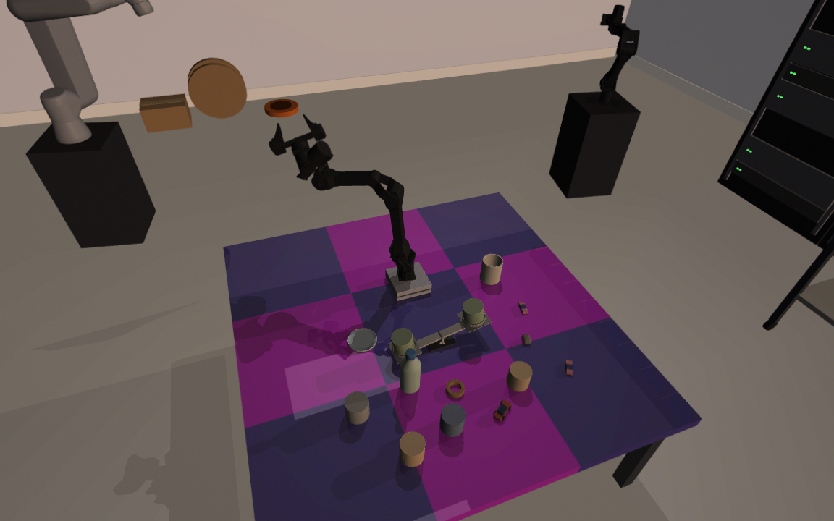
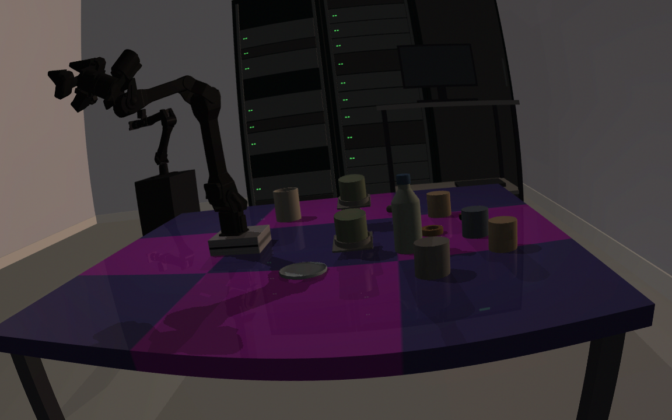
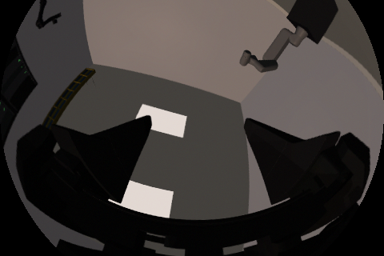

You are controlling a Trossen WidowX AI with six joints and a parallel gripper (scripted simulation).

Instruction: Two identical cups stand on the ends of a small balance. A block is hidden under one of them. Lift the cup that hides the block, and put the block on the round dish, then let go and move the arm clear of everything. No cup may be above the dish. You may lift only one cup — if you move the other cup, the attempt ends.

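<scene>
The grey block is 62 cm ahead of my gripper tip, 52 cm below it and 30 cm to the left of it. From my gripper tip the other things lie so: grey balance 60 cm ahead, 54 cm below, 43 cm to the left; round dish 56 cm below, 55 cm ahead, 17 cm to the left; balance beam 59 cm ahead, 52 cm below, 43 cm to the left.
</scene>
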